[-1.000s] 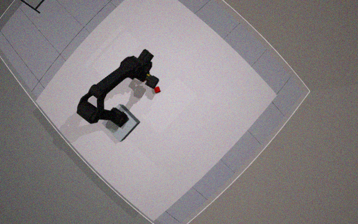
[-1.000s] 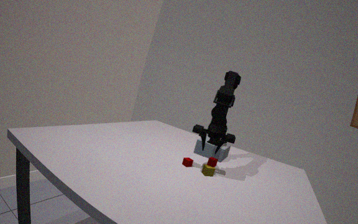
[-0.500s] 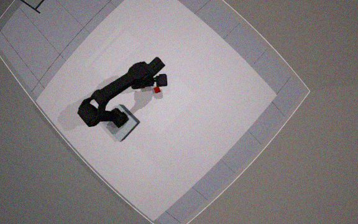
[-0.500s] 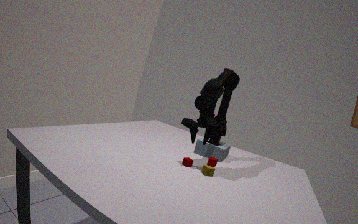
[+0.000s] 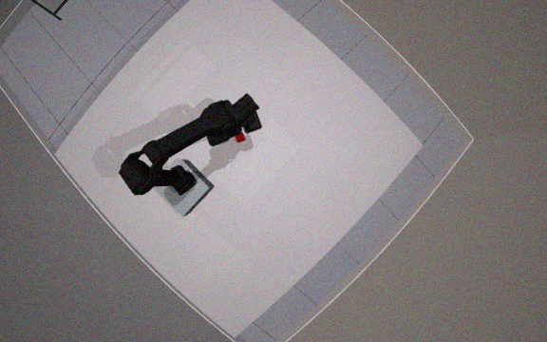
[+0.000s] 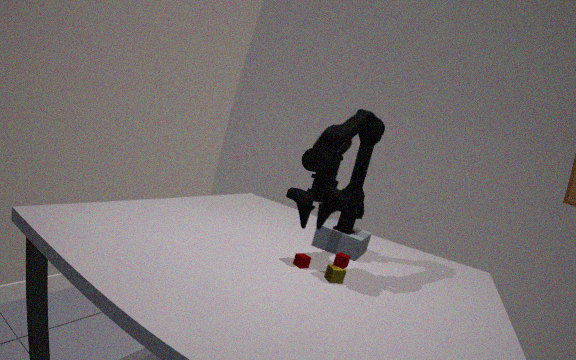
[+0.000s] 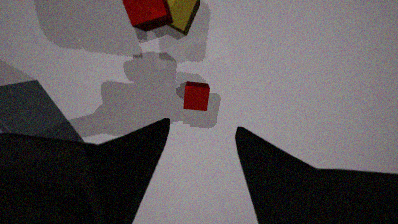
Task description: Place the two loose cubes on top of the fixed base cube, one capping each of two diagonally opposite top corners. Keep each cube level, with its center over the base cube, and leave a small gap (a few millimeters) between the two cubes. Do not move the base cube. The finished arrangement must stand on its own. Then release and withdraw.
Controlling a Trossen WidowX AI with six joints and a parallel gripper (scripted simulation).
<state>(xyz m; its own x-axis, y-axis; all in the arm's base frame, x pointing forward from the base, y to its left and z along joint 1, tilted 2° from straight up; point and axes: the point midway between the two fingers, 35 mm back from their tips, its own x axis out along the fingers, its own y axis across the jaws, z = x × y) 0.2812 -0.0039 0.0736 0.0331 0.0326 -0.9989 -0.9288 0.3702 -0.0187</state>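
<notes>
The yellow cube lies 110 mm to the left of my gripper tip and 100 mm below it.
</notes>
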